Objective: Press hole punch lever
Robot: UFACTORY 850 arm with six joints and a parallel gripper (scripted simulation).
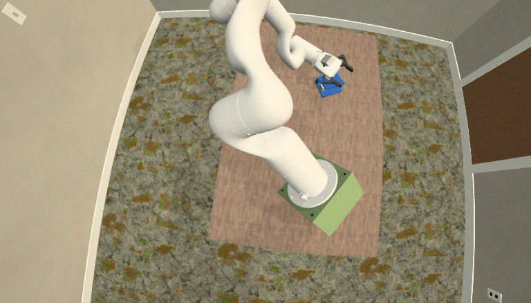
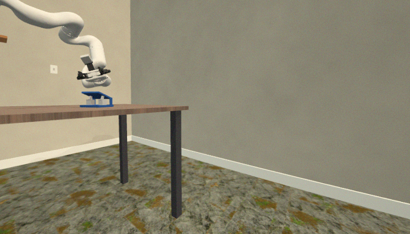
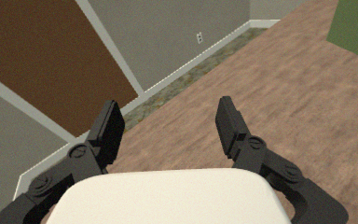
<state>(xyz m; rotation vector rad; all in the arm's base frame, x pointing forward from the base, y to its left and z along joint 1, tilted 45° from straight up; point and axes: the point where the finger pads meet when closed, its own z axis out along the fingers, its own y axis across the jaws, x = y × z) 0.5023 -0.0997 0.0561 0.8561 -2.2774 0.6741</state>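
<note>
My gripper is now 30 mm short of the blue lever, 50 mm to the right of it and 130 mm above it. Round my hand: hole punch: 40 mm ahead, 50 mm to the left, 150 mm below.
</note>
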